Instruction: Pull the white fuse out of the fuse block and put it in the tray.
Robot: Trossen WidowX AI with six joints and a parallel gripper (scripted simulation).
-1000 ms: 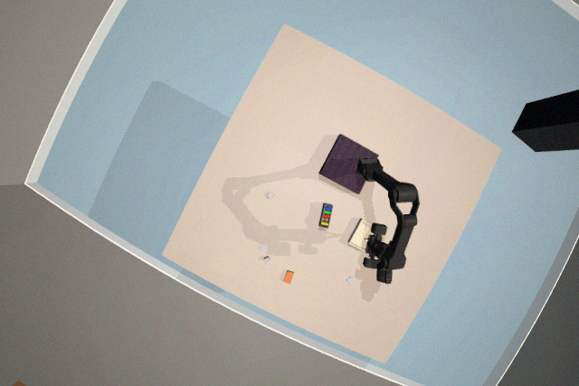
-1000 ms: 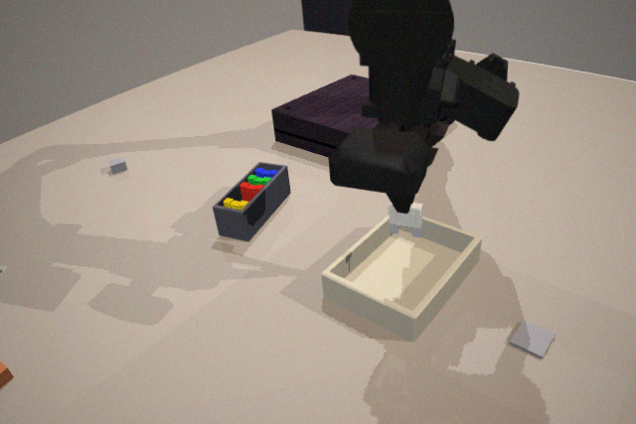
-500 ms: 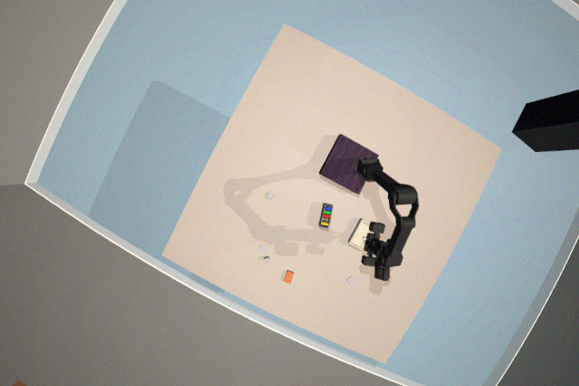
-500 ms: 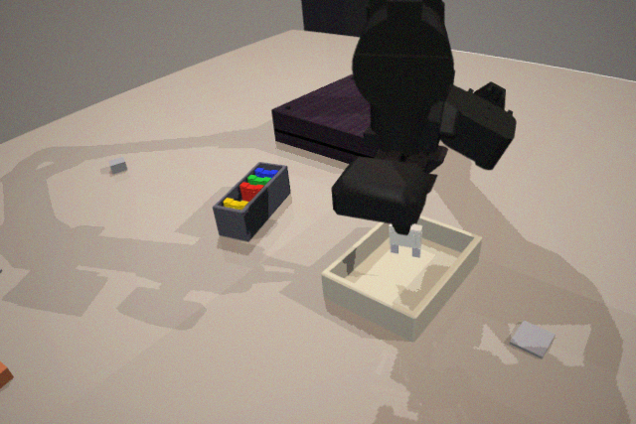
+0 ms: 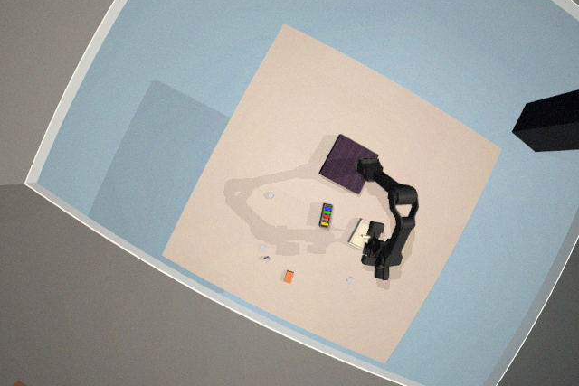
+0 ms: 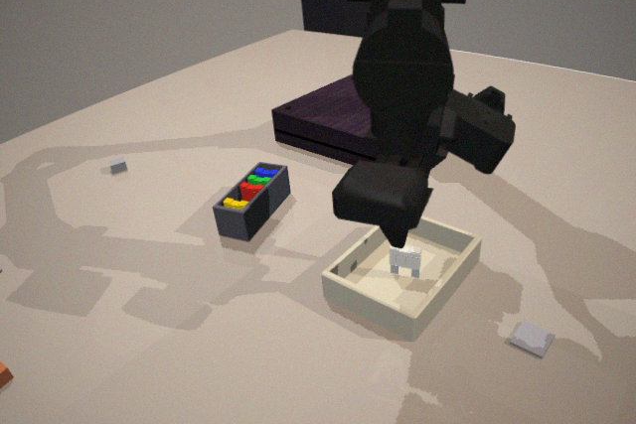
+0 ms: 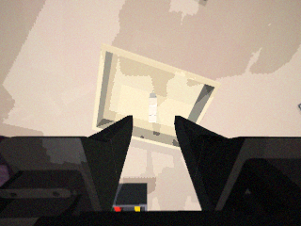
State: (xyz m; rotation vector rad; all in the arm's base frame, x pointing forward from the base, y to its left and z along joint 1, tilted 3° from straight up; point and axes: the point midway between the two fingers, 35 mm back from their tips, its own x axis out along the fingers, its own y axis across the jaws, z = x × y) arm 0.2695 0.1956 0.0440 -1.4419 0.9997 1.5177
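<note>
My gripper tip is now 30 mm above the white fuse. Also, from my gripper tip: cream tray 50 mm below.
</note>
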